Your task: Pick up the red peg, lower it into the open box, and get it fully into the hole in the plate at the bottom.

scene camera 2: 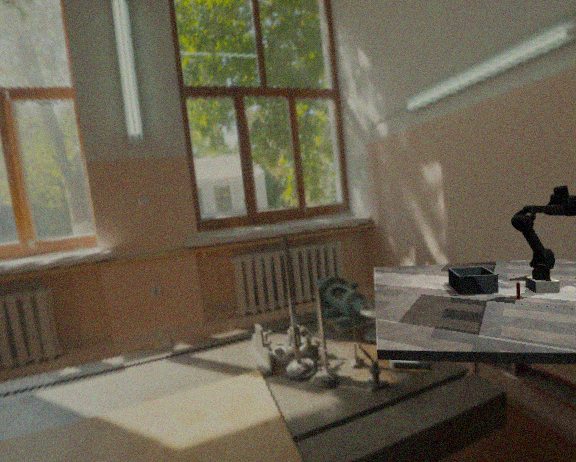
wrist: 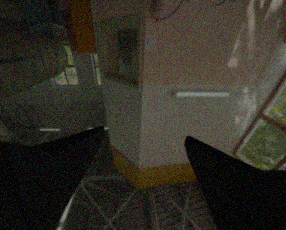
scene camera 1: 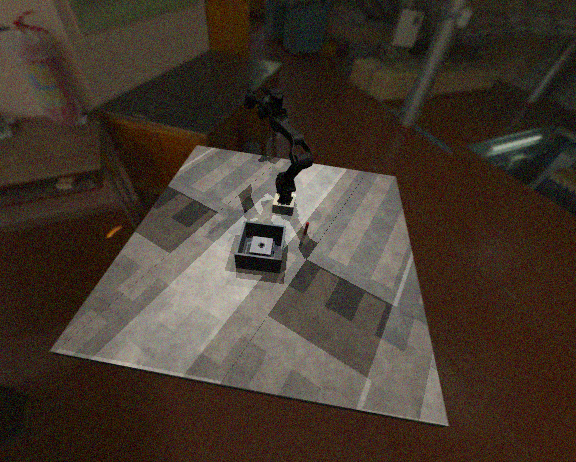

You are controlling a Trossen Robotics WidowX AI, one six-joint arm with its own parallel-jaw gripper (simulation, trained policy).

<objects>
dark box: scene camera 2; scene camera 1; not seen in the wrist view (out of frame)
same spot on dark box: (scene camera 1: 243,260) = (scene camera 2: 450,275)
</objects>
